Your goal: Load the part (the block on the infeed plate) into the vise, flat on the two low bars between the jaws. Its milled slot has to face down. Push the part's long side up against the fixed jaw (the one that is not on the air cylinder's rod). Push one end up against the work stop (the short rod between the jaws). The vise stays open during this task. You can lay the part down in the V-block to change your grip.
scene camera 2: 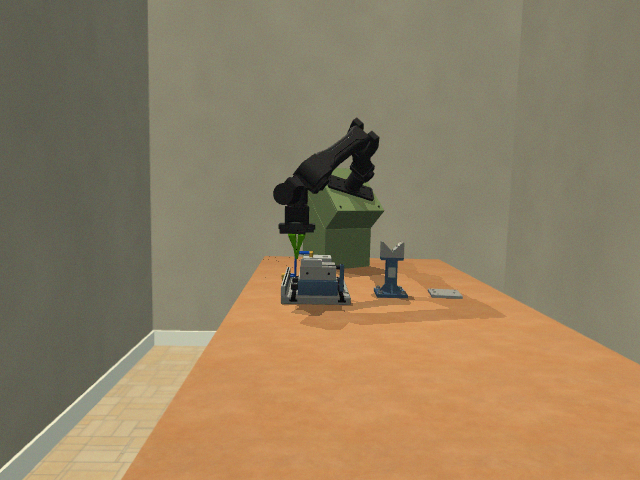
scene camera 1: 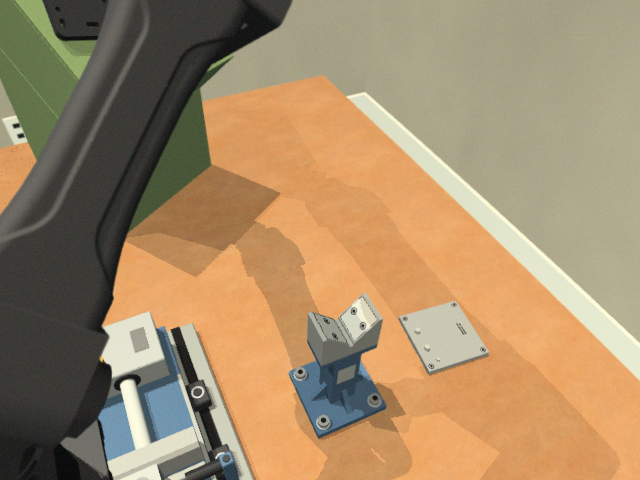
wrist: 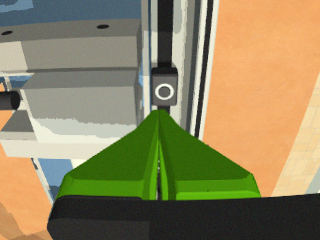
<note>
I see my gripper (wrist: 158,120) and a grey block (wrist: 101,107).
</note>
